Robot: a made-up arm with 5 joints. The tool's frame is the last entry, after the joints.
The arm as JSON. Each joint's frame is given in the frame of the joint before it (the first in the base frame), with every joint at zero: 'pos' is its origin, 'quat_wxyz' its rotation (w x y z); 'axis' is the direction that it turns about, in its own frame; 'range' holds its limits. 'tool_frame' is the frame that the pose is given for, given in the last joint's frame.
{
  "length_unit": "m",
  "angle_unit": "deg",
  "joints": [
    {
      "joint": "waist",
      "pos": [
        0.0,
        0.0,
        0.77
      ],
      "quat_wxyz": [
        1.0,
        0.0,
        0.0,
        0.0
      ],
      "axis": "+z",
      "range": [
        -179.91,
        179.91
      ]
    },
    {
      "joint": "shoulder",
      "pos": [
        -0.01,
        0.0,
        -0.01
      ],
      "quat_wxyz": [
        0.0,
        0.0,
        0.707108,
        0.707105
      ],
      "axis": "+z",
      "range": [
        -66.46,
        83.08
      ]
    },
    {
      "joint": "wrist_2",
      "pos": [
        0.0,
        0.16,
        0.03
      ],
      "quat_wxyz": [
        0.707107,
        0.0,
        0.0,
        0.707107
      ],
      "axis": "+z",
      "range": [
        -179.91,
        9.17
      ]
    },
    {
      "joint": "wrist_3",
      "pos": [
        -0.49,
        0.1,
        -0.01
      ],
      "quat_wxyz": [
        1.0,
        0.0,
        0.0,
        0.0
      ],
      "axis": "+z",
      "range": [
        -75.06,
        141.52
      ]
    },
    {
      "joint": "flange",
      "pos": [
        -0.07,
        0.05,
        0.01
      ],
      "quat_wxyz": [
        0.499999,
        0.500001,
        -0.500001,
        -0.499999
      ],
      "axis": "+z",
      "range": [
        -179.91,
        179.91
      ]
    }
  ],
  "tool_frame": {
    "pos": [
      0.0,
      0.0,
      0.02
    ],
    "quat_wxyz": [
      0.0,
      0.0,
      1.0,
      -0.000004
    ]
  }
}
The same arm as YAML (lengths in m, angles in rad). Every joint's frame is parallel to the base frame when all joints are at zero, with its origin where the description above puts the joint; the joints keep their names.
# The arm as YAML. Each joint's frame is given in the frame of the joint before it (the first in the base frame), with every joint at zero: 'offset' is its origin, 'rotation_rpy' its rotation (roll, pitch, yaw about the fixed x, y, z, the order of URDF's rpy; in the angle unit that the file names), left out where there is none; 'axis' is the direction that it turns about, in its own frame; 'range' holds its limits. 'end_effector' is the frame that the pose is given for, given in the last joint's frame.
length_unit: m
angle_unit: rad
chain:
  - id: waist
    offset: [0.0, 0.0, 0.77]
    axis: [0.0, 0.0, 1.0]
    range: [-3.14, 3.14]
  - id: shoulder
    offset: [-0.01, 0.0, -0.01]
    axis: [0.0, 1.0, 0.0]
    range: [-1.1599, 1.45]
  - id: wrist_2
    offset: [0.0, 0.03, 0.16]
    axis: [0.0, 1.0, 0.0]
    range: [-3.14, 0.16]
  - id: wrist_3
    offset: [0.1, -0.01, -0.49]
    axis: [0.0, 1.0, 0.0]
    range: [-1.31, 2.47]
  - id: flange
    offset: [0.05, 0.01, -0.07]
    axis: [0.0, 0.0, -1.0]
    range: [-3.14, 3.14]
end_effector:
  offset: [0.0, 0.0, -0.02]
  rotation_rpy: [0.0, 0.0, 0.0]

